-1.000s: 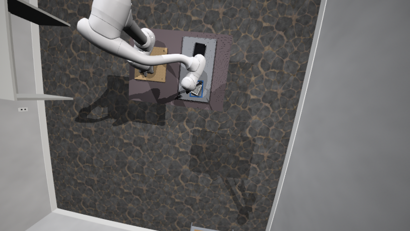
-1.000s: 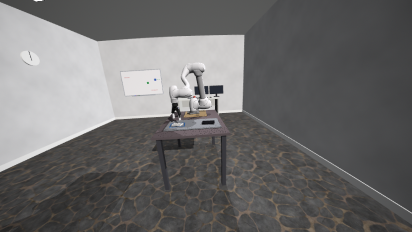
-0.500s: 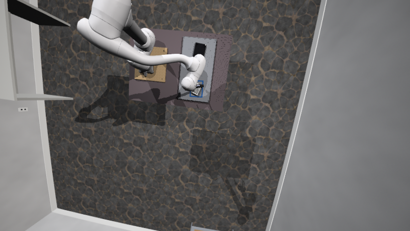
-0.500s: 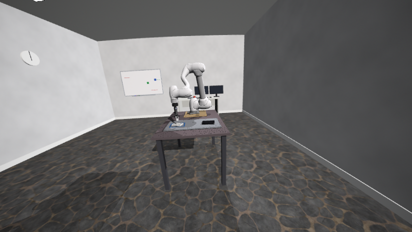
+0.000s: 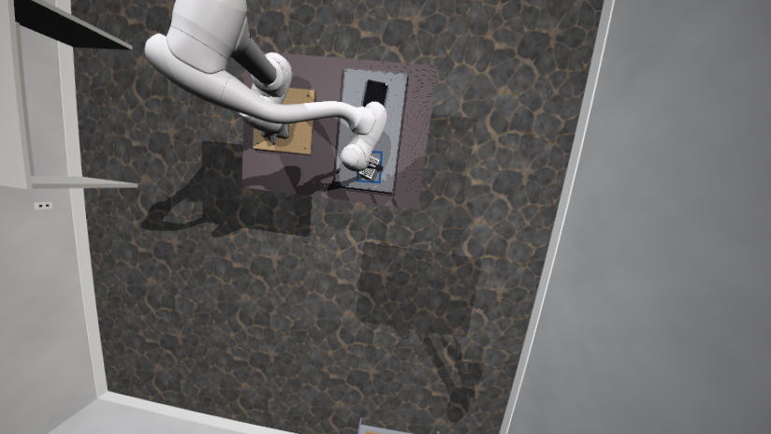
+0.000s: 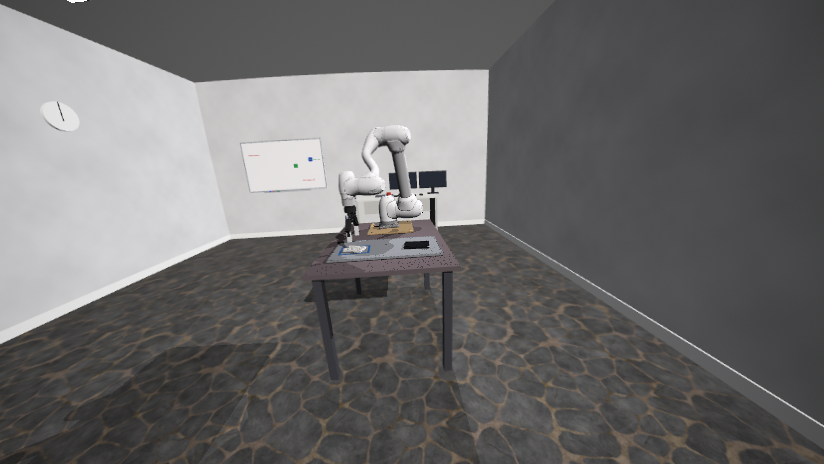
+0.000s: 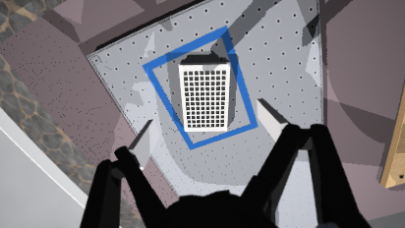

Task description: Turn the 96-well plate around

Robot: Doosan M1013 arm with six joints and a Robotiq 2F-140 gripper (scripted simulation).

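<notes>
Right now my hand is 80 mm above the white 96-well plate. Also, from my hand: small white corner mark: 480 mm to the left, 80 mm below, 70 mm ahead; black plate nest N1: 410 mm to the left, 80 mm below, 10 mm ahead.
</notes>
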